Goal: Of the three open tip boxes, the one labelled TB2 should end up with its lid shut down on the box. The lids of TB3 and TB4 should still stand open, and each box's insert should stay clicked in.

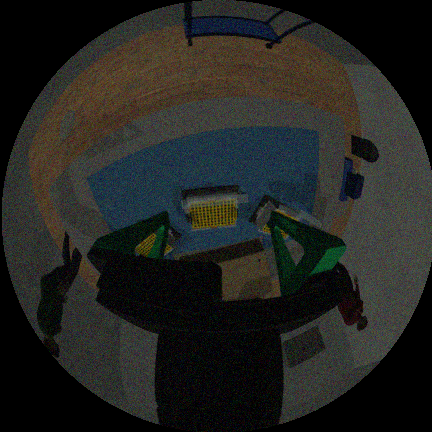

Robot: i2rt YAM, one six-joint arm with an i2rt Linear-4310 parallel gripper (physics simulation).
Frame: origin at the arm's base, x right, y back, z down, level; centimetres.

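Seen in the pictures: gripper, fingertip midpoint: [219, 216].
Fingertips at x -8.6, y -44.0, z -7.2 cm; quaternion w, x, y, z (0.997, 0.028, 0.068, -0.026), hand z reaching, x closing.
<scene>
A point is followed by its place in that frame.
Three tip boxes with yellow inserts stand on the blue mat [240, 155] @(x 0.6, y -45.7, z 19.3 cm). The middle box [213, 215] @(x -6.5, y -30.9, z 13.6 cm) is straight ahead, its insert in place and its pale lid [215, 196] @(x -7.3, y -40.1, z 5.4 cm) raised at the far side, seen nearly edge-on. The left box [150, 245] @(x -25.8, y -20.6, z 13.7 cm) is partly covered by the left green finger, and its lid cannot be made out. The right box [261, 210] @(x 8.8, y -29.7, z 17.6 cm) is partly behind the right finger, with a pale lid [309, 218] @(x 16.9, y -34.6, z 4.9 cm) standing at its right. No label is readable, so I cannot tell which box is TB2. My gripper [219, 216] @(x -8.6, y -44.0, z -7.2 cm) is open and empty, its fingertips wide apart on either side of the middle box.
A brown open carton or tray [245, 280] @(x 4.3, y -8.5, z 6.8 cm) lies between the fingers at the near side, partly hidden by the gripper body. A wooden floor [200, 65] lies beyond the grey table border [210, 112] @(x -7.7, y -57.1, z 19.6 cm). A blue framed object [230, 27] stands far back. Dark and blue items [354, 185] are at the right.
</scene>
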